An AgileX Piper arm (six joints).
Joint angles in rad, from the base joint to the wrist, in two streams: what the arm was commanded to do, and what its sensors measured. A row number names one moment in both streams.
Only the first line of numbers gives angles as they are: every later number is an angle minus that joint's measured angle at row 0.
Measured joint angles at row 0:
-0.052, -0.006, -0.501, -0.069, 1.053, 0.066
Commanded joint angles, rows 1 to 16:
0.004, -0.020, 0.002, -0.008, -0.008, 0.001
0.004, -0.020, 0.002, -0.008, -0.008, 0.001
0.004, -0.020, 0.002, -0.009, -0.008, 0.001
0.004, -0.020, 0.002, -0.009, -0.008, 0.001
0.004, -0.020, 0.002, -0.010, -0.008, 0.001
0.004, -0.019, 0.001, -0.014, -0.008, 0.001
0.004, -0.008, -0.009, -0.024, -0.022, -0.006
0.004, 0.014, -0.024, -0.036, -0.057, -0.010
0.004, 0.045, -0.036, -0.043, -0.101, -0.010
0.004, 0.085, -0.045, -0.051, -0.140, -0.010
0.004, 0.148, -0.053, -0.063, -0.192, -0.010
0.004, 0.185, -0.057, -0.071, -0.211, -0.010
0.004, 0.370, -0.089, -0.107, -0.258, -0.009
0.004, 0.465, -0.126, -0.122, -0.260, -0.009
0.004, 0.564, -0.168, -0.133, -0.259, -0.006
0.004, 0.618, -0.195, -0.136, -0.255, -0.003
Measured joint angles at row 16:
0.000, 0.499, -0.139, -0.113, -0.237, -0.003
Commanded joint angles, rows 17 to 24:
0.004, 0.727, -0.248, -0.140, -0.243, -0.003
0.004, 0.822, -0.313, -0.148, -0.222, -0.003
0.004, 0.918, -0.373, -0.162, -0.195, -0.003
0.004, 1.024, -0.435, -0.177, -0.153, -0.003
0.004, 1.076, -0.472, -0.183, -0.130, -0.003
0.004, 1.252, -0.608, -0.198, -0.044, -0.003
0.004, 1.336, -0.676, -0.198, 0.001, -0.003
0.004, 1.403, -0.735, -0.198, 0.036, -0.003
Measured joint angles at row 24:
0.000, 1.328, -0.667, -0.185, -0.021, -0.003
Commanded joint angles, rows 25 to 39:
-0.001, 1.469, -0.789, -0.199, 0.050, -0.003
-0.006, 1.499, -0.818, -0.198, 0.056, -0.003
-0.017, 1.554, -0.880, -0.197, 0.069, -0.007
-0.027, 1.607, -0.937, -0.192, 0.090, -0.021
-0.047, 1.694, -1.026, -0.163, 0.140, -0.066
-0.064, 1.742, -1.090, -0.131, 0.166, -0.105
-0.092, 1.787, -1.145, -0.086, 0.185, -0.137
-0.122, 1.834, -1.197, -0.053, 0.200, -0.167
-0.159, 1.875, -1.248, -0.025, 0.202, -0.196
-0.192, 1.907, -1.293, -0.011, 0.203, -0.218
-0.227, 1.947, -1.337, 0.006, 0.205, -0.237
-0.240, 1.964, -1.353, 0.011, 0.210, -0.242
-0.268, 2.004, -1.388, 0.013, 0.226, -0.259
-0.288, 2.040, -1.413, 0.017, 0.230, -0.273
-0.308, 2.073, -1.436, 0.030, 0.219, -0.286
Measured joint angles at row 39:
-0.281, 2.030, -1.407, 0.009, 0.158, -0.259
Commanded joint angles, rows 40 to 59:
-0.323, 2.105, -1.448, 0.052, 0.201, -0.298
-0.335, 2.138, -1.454, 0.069, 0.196, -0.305
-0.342, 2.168, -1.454, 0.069, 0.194, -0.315
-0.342, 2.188, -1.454, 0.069, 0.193, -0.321
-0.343, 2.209, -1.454, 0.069, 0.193, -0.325
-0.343, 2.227, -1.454, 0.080, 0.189, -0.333
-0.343, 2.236, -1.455, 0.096, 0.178, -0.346
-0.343, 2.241, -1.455, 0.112, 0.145, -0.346
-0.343, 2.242, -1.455, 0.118, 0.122, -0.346
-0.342, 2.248, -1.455, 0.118, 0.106, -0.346
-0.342, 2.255, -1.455, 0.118, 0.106, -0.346
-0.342, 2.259, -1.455, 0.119, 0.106, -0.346
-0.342, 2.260, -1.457, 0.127, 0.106, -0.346
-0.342, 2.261, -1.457, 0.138, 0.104, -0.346
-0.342, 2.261, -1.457, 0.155, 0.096, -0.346
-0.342, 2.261, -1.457, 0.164, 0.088, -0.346
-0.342, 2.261, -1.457, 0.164, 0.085, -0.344
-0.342, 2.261, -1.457, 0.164, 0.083, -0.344
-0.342, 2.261, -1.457, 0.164, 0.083, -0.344
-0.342, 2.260, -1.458, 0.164, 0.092, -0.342
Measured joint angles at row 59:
-0.338, 2.261, -1.453, 0.162, 0.092, -0.339
